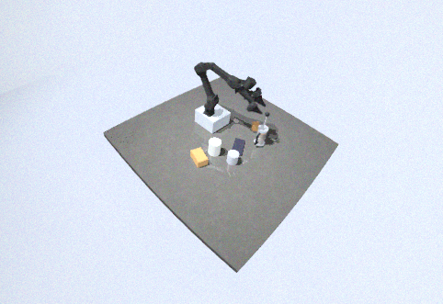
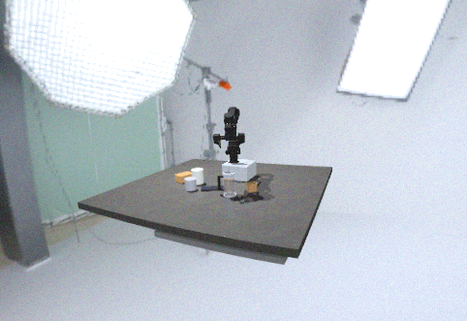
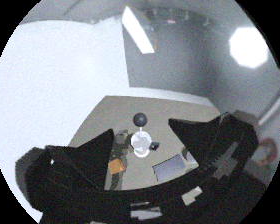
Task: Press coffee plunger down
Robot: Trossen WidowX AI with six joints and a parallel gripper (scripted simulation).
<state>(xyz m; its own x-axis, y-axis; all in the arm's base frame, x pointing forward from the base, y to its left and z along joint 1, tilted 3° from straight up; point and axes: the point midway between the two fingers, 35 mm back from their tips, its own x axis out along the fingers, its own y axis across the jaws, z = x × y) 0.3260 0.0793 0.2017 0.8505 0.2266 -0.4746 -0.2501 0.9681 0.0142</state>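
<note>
Now: gripper tip 30 mm short of the coffee press, 10 mm to the left of it and 150 mm above it.
</note>
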